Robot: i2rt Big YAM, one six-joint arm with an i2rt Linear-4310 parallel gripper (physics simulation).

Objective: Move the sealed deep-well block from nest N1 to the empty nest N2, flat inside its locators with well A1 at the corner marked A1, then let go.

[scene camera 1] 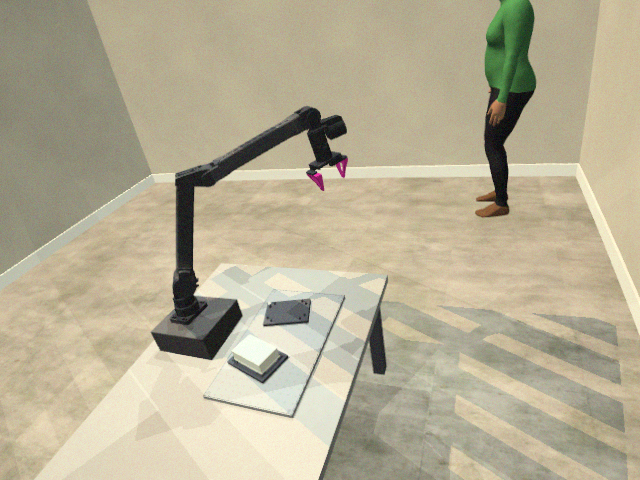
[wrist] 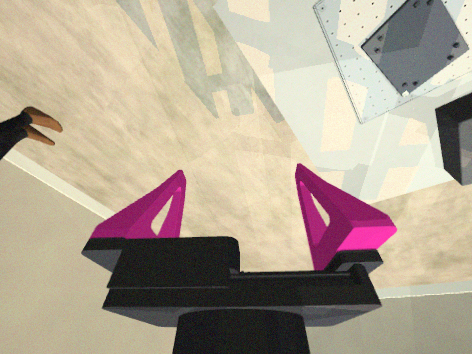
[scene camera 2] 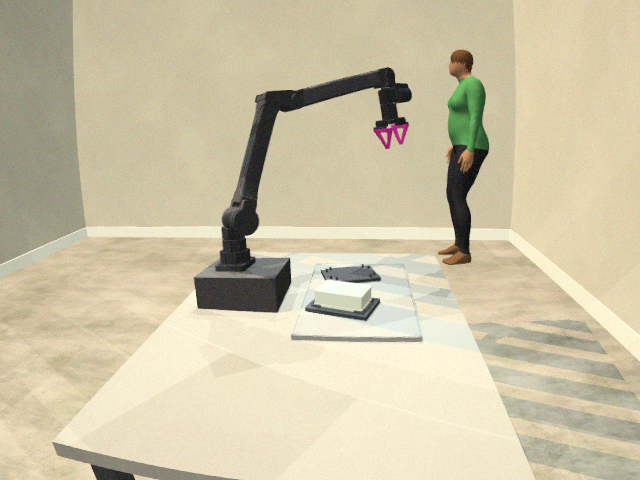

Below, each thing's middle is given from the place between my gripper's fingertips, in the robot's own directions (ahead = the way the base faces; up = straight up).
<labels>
My gripper is now 51 cm to the left of the white block [scene camera 2: 346, 296], 35 cm above it and 13 cm past it.
</labels>
